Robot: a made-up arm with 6 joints. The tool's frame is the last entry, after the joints.
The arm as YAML. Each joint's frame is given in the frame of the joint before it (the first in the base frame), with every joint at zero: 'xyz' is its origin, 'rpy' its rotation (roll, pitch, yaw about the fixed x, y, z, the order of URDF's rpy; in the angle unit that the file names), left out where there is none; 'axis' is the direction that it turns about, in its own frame. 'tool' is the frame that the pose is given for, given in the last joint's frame.
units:
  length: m
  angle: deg
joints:
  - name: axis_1
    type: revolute
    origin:
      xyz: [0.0, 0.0, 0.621]
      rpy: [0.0, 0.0, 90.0]
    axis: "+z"
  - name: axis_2
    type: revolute
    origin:
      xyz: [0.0, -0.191, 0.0]
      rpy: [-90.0, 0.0, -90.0]
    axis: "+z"
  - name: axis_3
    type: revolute
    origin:
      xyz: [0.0, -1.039, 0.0]
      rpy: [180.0, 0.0, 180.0]
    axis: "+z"
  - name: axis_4
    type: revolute
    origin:
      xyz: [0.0, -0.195, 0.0]
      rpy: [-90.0, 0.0, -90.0]
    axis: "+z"
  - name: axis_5
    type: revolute
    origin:
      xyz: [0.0, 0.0, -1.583]
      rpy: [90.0, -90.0, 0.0]
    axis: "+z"
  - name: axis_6
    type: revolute
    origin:
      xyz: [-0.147, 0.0, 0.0]
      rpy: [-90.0, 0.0, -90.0]
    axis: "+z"
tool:
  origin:
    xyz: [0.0, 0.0, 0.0]
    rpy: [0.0, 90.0, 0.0]
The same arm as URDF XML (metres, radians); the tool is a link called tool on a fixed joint. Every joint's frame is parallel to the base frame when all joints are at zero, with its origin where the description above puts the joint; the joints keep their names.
<robot name="arm">
  <joint name="tool_fixed" type="fixed">
    <parent link="link6"/>
    <child link="tool"/>
    <origin xyz="0.0000 0.0000 0.0000"/>
  </joint>
  <joint name="axis_6" type="continuous">
    <parent link="link5"/>
    <child link="link6"/>
    <origin xyz="0.1470 0.0000 0.0000"/>
    <axis xyz="-1 0 0"/>
  </joint>
  <joint name="axis_5" type="continuous">
    <parent link="link4"/>
    <child link="link5"/>
    <origin xyz="1.5830 0.0000 0.0000"/>
    <axis xyz="0 -1 0"/>
  </joint>
  <joint name="axis_4" type="continuous">
    <parent link="link3"/>
    <child link="link4"/>
    <origin xyz="0.0000 0.0000 0.1950"/>
    <axis xyz="-1 0 0"/>
  </joint>
  <joint name="axis_3" type="continuous">
    <parent link="link2"/>
    <child link="link3"/>
    <origin xyz="0.0000 0.0000 1.0390"/>
    <axis xyz="0 -1 0"/>
  </joint>
  <joint name="axis_2" type="continuous">
    <parent link="link1"/>
    <child link="link2"/>
    <origin xyz="0.1910 0.0000 0.0000"/>
    <axis xyz="0 1 0"/>
  </joint>
  <joint name="axis_1" type="continuous">
    <parent link="base_link"/>
    <child link="link1"/>
    <origin xyz="0.0000 0.0000 0.6210"/>
    <axis xyz="0 0 1"/>
  </joint>
  <link name="base_link"/>
  <link name="link1"/>
  <link name="link2"/>
  <link name="link3"/>
  <link name="link4"/>
  <link name="link5"/>
  <link name="link6"/>
  <link name="tool"/>
</robot>

